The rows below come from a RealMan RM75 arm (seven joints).
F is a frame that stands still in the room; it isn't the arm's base.
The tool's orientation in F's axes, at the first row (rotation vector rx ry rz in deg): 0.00 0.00 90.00
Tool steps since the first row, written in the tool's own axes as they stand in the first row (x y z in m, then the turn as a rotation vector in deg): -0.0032 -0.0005 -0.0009 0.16 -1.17 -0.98; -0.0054 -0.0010 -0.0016 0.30 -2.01 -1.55; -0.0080 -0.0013 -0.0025 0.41 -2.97 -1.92; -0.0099 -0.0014 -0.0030 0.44 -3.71 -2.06
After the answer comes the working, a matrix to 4 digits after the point.
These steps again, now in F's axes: 0.0005 -0.0032 -0.0009 1.17 0.16 -0.98; 0.0010 -0.0054 -0.0016 2.01 0.30 -1.55; 0.0013 -0.0080 -0.0025 2.97 0.41 -1.92; 0.0014 -0.0099 -0.0030 3.71 0.44 -2.06
The tool's axes in the first row as the columns of a matrix, in F's axes (rounded; the answer above uses it unrounded):
0.0000 -1.0000 0.0000
1.0000 0.0000 0.0000
0.0000 0.0000 1.0000

